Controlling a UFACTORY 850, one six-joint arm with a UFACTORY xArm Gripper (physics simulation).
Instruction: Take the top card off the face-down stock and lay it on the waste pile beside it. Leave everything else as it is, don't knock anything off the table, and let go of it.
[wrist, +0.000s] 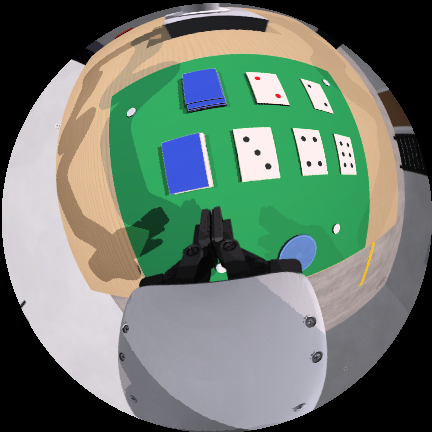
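Observation:
The face-down stock (203, 88) is a stack of blue-backed cards near the back of the green mat, with card edges showing at its near side. In front of it lies the waste pile (207, 162), whose white face shows as a strip along the right edge. A blue-backed card (184, 163) lies on this pile, shifted slightly left, and covers most of it. My gripper (214, 220) is shut with nothing between its fingers. It is above the mat, on the near side of the waste pile, apart from the cards.
Face-up cards lie to the right on the green mat (225, 200): a red two (267, 88), a black two (316, 95), a three (256, 153), a four (310, 151) and a six (345, 154). A blue disc (298, 252) is near the front right. White dots mark the mat.

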